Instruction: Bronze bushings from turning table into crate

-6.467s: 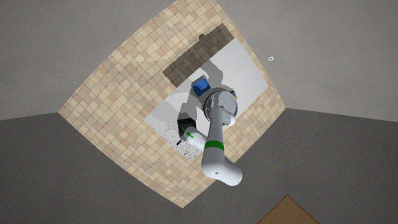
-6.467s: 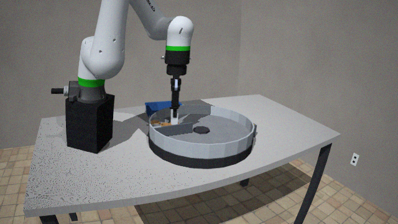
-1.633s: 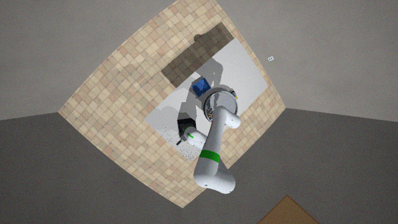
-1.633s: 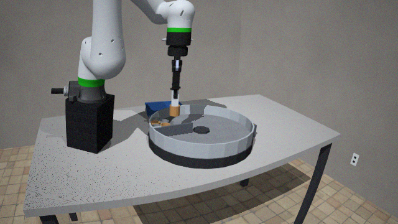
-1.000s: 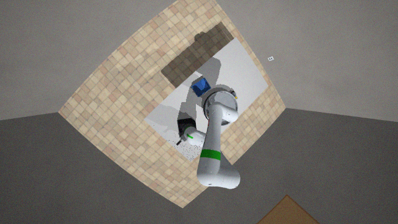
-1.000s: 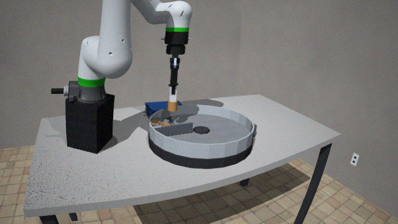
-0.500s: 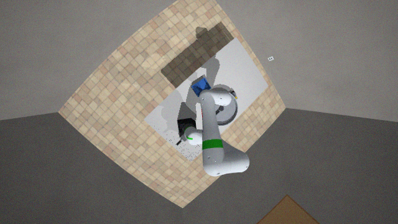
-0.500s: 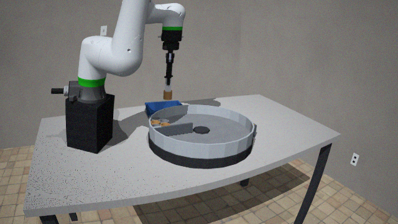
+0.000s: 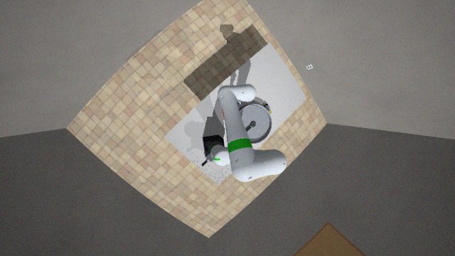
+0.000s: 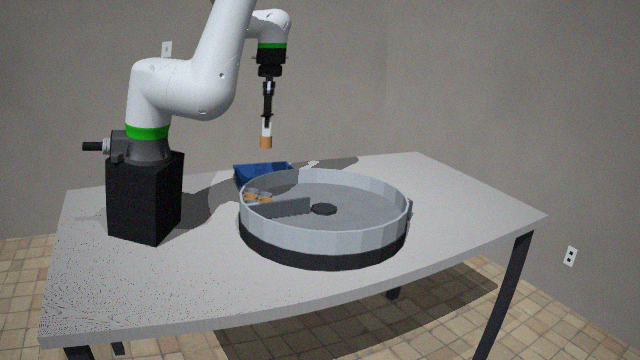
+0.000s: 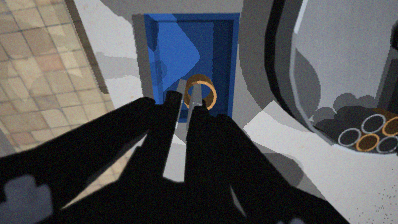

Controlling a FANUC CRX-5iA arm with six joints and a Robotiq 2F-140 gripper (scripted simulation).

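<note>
The blue crate is 170 mm below my hand. From my hand the other things lie so: grey turning table 360 mm to the right, 140 mm below, 40 mm ahead.
</note>
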